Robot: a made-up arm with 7 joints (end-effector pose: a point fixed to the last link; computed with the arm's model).
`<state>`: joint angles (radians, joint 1 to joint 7).
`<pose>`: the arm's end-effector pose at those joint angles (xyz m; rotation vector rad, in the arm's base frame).
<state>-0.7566 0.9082 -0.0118 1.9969 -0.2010 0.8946 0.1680</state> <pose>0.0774 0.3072 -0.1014 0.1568 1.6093 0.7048</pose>
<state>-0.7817 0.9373 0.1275 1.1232 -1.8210 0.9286 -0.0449</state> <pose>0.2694 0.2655 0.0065 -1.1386 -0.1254 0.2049</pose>
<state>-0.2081 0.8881 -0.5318 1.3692 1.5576 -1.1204 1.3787</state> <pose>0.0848 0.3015 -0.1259 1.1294 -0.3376 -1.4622</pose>
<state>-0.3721 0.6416 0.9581 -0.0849 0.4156 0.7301 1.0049</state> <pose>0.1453 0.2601 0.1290 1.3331 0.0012 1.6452</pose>
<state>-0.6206 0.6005 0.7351 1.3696 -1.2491 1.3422 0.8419</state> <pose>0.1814 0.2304 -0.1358 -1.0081 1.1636 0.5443</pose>
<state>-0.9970 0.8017 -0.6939 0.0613 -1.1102 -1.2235 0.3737</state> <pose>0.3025 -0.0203 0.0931 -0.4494 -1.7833 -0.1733</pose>
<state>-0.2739 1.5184 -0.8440 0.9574 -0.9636 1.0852 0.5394</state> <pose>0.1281 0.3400 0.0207 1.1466 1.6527 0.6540</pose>
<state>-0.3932 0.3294 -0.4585 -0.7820 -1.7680 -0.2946 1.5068</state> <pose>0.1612 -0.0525 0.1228 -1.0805 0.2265 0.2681</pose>
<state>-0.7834 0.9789 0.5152 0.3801 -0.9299 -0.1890 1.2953</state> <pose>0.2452 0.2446 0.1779 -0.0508 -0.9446 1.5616</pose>
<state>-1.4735 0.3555 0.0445 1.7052 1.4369 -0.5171 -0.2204</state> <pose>0.3908 0.0910 -0.0316 1.3392 -0.0592 -1.5576</pose>
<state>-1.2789 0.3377 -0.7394 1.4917 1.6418 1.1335 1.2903</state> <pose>0.3679 0.0687 -0.0249 -2.6385 0.5361 -0.3474</pose>
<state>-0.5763 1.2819 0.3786 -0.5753 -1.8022 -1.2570 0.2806</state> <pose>0.1590 0.0537 0.2592 -0.8314 -2.3433 -0.0074</pose>
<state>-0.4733 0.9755 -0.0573 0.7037 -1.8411 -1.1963 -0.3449</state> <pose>0.2642 0.2535 0.0151 0.2514 -1.5790 0.5537</pose>
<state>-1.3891 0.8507 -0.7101 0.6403 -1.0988 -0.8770 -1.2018</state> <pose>0.3687 0.0434 0.1513 0.5091 -1.5433 -1.7424</pose>
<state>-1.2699 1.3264 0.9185 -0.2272 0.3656 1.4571 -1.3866</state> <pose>0.0154 0.1798 0.3085 0.3959 -0.9297 -0.2095</pose>
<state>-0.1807 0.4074 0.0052 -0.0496 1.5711 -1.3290 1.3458</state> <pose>0.2421 0.0838 -0.0163 0.9509 -2.0400 -0.6770</pose>
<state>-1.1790 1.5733 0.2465 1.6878 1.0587 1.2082 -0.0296</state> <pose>0.0695 0.3856 0.1446 0.6741 1.5746 1.1694</pose>
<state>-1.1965 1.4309 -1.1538 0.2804 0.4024 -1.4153 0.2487</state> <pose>0.3024 0.1176 0.0765 1.1456 -1.3211 -2.1047</pose>
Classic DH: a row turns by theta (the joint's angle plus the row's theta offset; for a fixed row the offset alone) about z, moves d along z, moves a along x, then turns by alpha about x. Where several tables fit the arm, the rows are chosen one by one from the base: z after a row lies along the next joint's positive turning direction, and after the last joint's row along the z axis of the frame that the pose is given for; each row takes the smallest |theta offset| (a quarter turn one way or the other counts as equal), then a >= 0, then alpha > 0; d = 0 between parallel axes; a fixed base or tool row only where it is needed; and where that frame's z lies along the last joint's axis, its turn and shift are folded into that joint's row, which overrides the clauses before.
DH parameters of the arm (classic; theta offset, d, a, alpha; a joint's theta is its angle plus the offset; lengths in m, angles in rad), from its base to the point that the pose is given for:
base (fixed): -0.071 0.114 0.0286 -1.3004
joint 1: -1.3111 0.0131 0.0007 -1.5708
joint 2: 1.2915 -0.0098 -0.0094 1.5708
joint 3: 1.5708 -0.1604 0.0037 -1.5708
joint 4: -1.5708 0.0228 0.0059 -1.5708
joint 5: 0 0.2145 -0.0051 1.5708
joint 6: 1.5708 -0.0075 0.0131 1.5708
joint 7: -1.431 0.0041 -0.0044 0.6115
tool (fixed): 1.1216 -0.0156 0 0

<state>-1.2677 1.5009 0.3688 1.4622 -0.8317 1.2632 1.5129</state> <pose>0.1408 0.3593 0.1663 0.1163 0.9962 1.4986</pose>
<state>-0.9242 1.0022 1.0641 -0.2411 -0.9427 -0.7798 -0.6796</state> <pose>0.0580 0.1949 0.2877 1.3478 -2.6591 -0.1947</pose>
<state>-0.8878 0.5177 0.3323 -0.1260 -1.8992 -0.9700 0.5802</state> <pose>0.2583 0.1162 0.1919 -1.6117 -1.4783 0.9501</pose>
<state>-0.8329 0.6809 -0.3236 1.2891 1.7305 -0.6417 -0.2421</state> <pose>0.2910 0.2155 -0.0925 1.5223 0.6862 -2.1508</pose>
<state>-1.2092 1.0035 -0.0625 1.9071 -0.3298 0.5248 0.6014</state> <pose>0.2036 0.3166 -0.0257 0.5615 0.8504 0.9425</pose>
